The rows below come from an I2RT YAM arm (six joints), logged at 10 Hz.
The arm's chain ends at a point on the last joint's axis. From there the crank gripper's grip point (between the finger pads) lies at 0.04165 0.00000 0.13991 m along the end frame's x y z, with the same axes.
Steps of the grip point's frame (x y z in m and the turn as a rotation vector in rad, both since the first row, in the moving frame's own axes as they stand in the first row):
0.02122 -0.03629 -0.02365 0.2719 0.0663 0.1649
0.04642 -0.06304 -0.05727 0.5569 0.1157 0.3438
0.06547 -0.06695 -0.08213 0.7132 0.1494 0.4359
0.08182 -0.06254 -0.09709 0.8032 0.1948 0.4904
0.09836 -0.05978 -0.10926 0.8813 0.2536 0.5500
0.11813 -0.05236 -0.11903 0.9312 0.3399 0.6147
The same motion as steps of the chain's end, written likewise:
0.00965 -0.00679 -0.01643 0.2719 0.0663 0.1649
0.02113 -0.00800 -0.03483 0.5569 0.1157 0.3438
0.03068 -0.00116 -0.04776 0.7132 0.1494 0.4359
0.03844 0.00670 -0.05354 0.8032 0.1948 0.4904
0.04541 0.00946 -0.05633 0.8813 0.2536 0.5500
0.05411 0.01124 -0.05721 0.9312 0.3399 0.6147

